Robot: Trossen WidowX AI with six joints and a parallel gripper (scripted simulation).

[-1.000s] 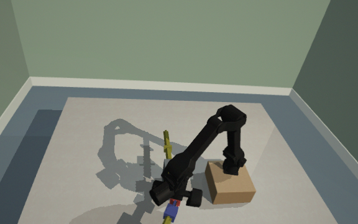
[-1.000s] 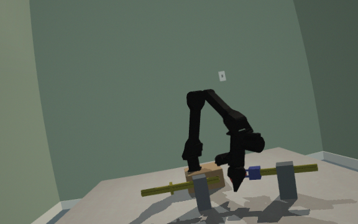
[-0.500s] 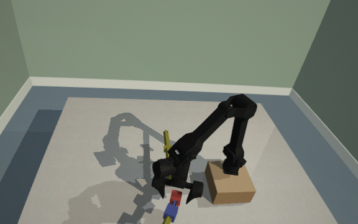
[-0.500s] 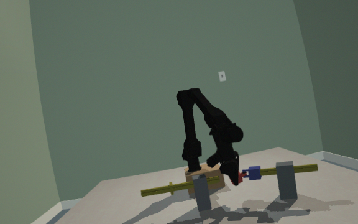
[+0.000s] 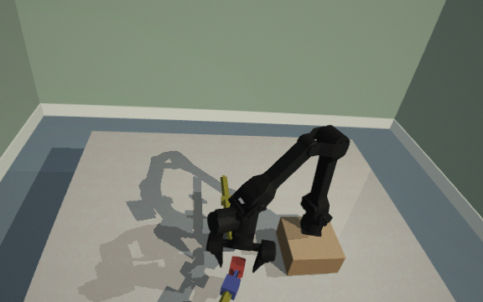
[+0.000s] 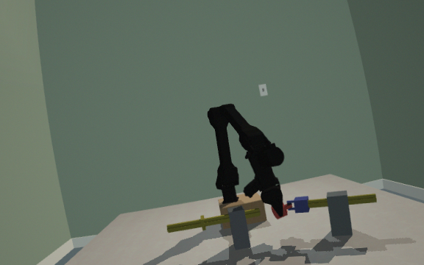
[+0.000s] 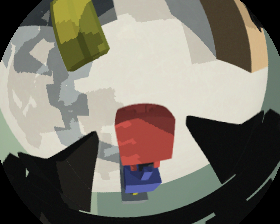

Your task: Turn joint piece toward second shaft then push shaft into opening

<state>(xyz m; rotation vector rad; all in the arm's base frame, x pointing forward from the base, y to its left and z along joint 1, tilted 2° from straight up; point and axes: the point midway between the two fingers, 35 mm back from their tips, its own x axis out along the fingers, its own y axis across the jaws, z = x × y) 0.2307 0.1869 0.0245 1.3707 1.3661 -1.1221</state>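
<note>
Now: the red square joint piece 1 cm above my gripper tip.
</note>
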